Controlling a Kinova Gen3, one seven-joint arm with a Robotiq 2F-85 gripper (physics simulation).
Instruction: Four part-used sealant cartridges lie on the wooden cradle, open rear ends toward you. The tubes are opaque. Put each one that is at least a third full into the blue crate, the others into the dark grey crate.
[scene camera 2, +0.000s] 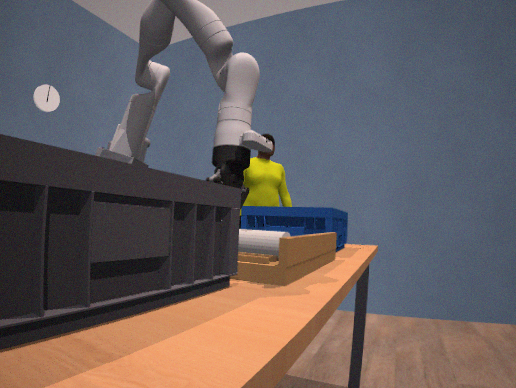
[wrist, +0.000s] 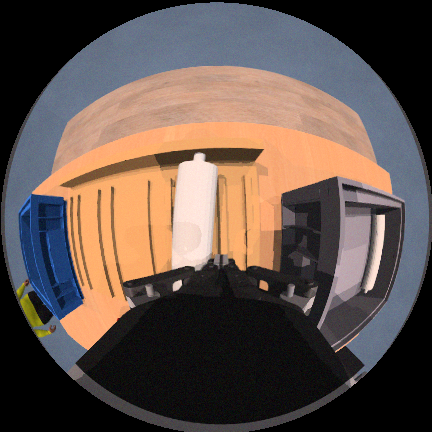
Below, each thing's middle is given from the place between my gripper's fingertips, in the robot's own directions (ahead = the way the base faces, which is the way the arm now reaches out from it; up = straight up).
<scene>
I see my gripper 4 cm short of the wooden cradle (scene camera 2: 271, 273), 14 cm to the right of it and 6 cm above it. Round my hand: blue crate (scene camera 2: 297, 221) (4 cm ahead, 60 cm to the left); dark grey crate (scene camera 2: 96, 239) (11 cm behind, 29 cm to the right).
</scene>
